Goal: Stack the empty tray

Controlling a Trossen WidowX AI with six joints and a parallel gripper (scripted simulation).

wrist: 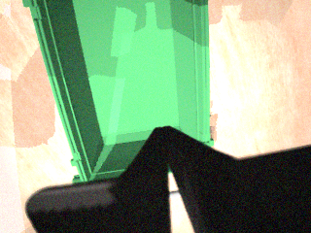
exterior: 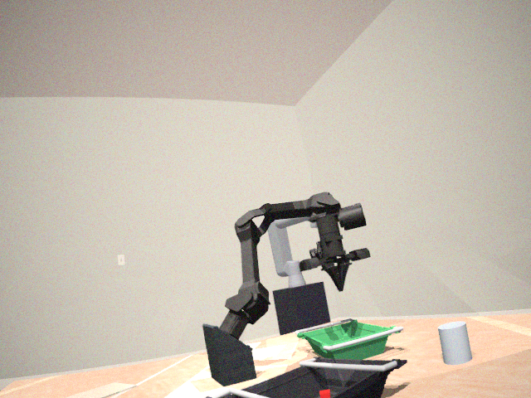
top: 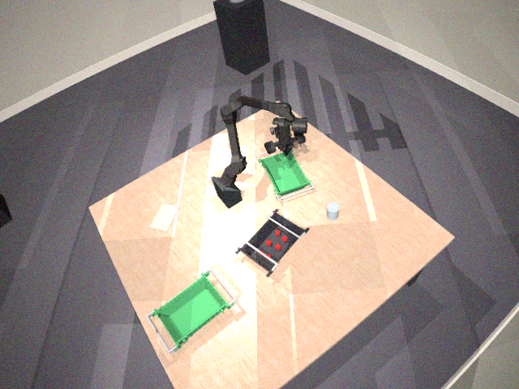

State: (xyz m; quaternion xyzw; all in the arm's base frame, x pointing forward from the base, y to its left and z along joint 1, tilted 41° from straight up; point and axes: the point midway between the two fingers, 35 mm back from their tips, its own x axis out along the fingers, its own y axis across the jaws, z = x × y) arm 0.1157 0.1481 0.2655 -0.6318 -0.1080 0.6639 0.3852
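My gripper tip is now 120 mm above the green tray, 10 mm to the left of it and 10 mm past it. Round my gripper tip: flat pale sheet 600 mm to the right, 260 mm behind, 160 mm below.
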